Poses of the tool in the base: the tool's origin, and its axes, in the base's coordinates. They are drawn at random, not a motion.
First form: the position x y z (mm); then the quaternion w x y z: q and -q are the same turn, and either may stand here.
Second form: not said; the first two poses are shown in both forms.
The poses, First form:
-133 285 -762 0.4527 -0.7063 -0.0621 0.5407
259 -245 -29 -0.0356 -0.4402 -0.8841 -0.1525
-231 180 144 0.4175 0.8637 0.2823 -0.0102
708 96 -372 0.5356 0.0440 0.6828 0.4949
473 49 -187 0.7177 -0.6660 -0.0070 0.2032
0 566 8 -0.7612 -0.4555 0.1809 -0.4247
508 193 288 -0.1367 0.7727 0.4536 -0.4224
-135 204 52 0.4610 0.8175 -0.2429 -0.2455
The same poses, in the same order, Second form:
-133 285 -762 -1.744 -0.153 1.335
259 -245 -29 1.352 2.716 0.469
-231 180 144 2.167 0.708 -0.026
708 96 -372 0.105 1.626 1.179
473 49 -187 -1.473 -0.015 0.450
0 566 8 0.991 -0.394 0.924
508 193 288 -2.237 -1.313 1.223
-135 204 52 2.011 -0.598 -0.604

